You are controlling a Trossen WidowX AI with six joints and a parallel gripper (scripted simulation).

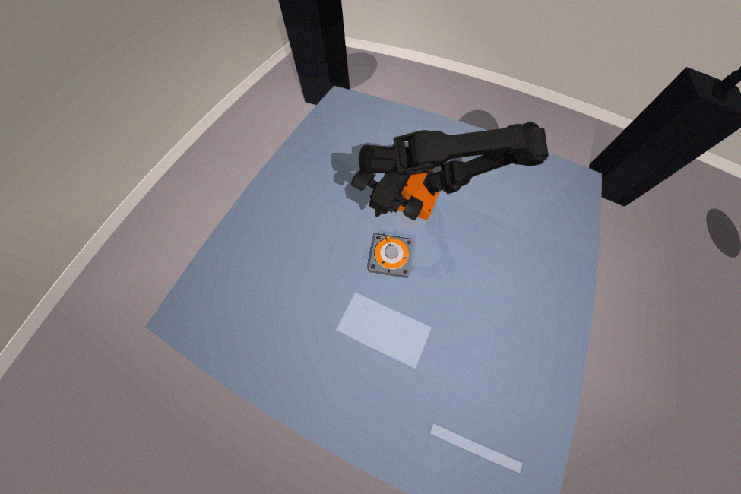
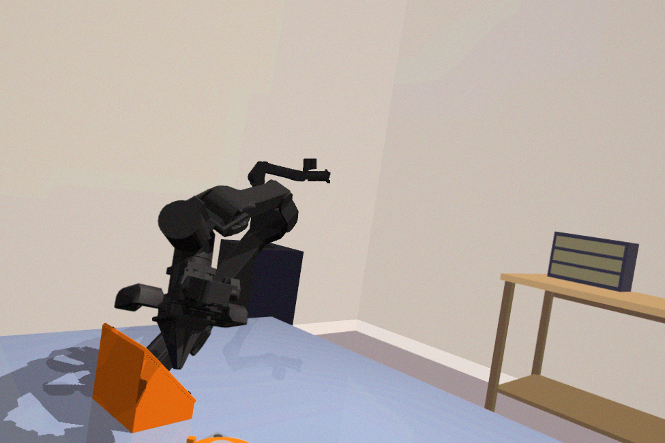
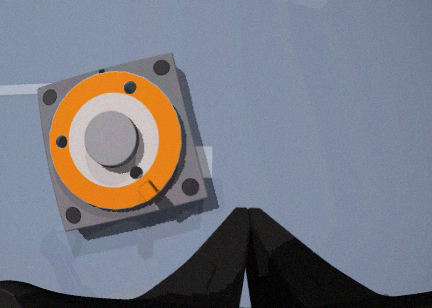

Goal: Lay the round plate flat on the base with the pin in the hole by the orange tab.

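Right now the grey square base is 13 cm below my gripper tip, 7 cm to the left of it and 4 cm ahead of it.
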